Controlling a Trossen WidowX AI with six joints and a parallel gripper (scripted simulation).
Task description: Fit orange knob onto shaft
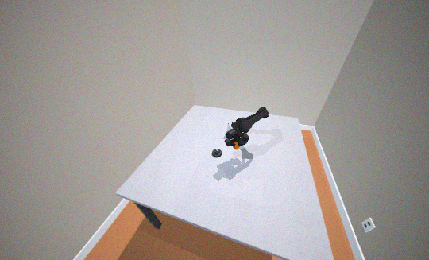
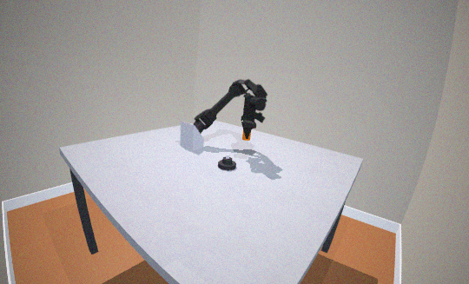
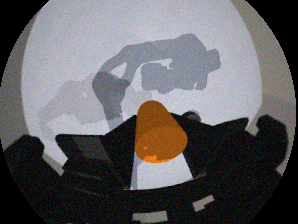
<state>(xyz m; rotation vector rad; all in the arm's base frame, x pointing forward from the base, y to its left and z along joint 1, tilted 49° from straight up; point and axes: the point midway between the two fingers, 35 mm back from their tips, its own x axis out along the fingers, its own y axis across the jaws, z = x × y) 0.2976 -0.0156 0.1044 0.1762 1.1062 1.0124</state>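
My gripper tip is now 16 cm to the left of the round pedestal, 8 cm above it and 1 cm short of it. Round my gripper tip: orange knob: 3 cm above.
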